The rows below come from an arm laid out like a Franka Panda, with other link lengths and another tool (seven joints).
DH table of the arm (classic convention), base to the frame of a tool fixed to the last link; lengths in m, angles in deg. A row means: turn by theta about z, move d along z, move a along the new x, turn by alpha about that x. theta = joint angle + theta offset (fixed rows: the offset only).
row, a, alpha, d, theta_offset
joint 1, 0.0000, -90.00, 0.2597, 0.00
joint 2, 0.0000, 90.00, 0.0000, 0.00
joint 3, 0.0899, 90.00, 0.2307, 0.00
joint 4, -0.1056, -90.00, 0.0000, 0.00
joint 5, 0.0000, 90.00, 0.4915, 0.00
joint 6, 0.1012, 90.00, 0.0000, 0.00
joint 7, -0.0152, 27.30, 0.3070, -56.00
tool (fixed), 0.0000, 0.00, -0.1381, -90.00
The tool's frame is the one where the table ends.
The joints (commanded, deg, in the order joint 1, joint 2, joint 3, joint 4, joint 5, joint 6, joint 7), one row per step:
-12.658, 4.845, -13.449, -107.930, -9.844, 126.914, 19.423
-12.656, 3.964, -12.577, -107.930, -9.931, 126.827, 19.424
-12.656, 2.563, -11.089, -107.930, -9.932, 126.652, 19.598
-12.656, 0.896, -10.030, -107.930, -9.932, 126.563, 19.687
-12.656, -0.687, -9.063, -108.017, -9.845, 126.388, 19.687
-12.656, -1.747, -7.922, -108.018, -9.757, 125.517, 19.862
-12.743, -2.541, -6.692, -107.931, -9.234, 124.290, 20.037
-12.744, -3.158, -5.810, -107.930, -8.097, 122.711, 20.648
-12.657, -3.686, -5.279, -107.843, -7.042, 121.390, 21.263
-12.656, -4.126, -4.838, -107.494, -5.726, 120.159, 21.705
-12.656, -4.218, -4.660, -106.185, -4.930, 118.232, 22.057
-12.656, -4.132, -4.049, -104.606, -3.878, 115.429, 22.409
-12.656, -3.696, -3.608, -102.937, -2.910, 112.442, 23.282
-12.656, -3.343, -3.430, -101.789, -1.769, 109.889, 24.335
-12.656, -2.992, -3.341, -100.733, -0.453, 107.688, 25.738
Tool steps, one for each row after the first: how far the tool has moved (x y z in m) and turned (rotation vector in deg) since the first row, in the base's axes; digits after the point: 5 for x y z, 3 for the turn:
0.00584, 0.01011, 0.01094, -0.168, -0.760, 0.888
0.01485, 0.02774, 0.02824, -0.301, -2.028, 2.178
0.02040, 0.04058, 0.04958, -0.598, -3.598, 3.138
0.02432, 0.05276, 0.06861, -0.786, -4.930, 4.048
0.02768, 0.06714, 0.07971, -0.622, -5.226, 4.852
0.03038, 0.08210, 0.08681, 0.043, -5.158, 5.470
0.03007, 0.09488, 0.08862, 1.520, -4.813, 5.191
0.02910, 0.10437, 0.09117, 2.834, -4.649, 4.742
0.02834, 0.11206, 0.09568, 4.252, -4.762, 4.264
0.02722, 0.11535, 0.10555, 5.179, -4.595, 3.713
0.02684, 0.12487, 0.11351, 6.564, -3.726, 3.479
0.02508, 0.13244, 0.11754, 8.093, -2.488, 2.615
0.02160, 0.13771, 0.11770, 9.825, -1.321, 1.365
0.01803, 0.14252, 0.11772, 11.697, -0.481, -0.252

